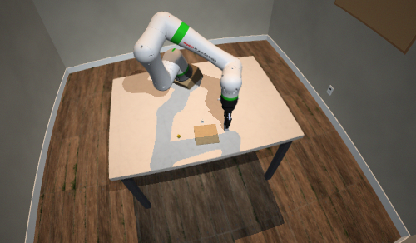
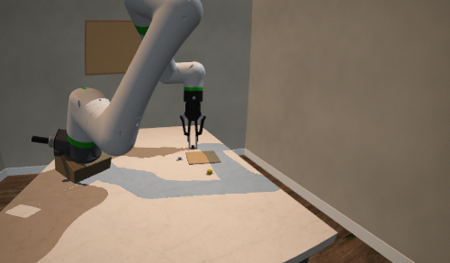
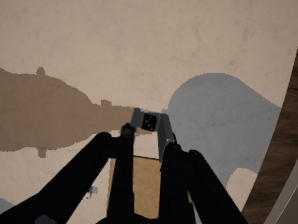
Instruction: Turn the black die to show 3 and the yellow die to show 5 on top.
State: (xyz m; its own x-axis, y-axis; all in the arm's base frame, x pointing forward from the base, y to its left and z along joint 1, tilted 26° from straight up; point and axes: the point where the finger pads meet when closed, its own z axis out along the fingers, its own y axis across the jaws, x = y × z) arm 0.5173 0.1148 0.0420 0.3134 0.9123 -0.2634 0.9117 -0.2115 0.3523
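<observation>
The black die lies 3 cm below my hand. Round my hand: tan mat (13 cm to the right, 3 cm below, 1 cm behind); white die (11 cm to the right, 11 cm behind, 3 cm below); yellow die (29 cm to the right, 6 cm behind, 3 cm below).
</observation>
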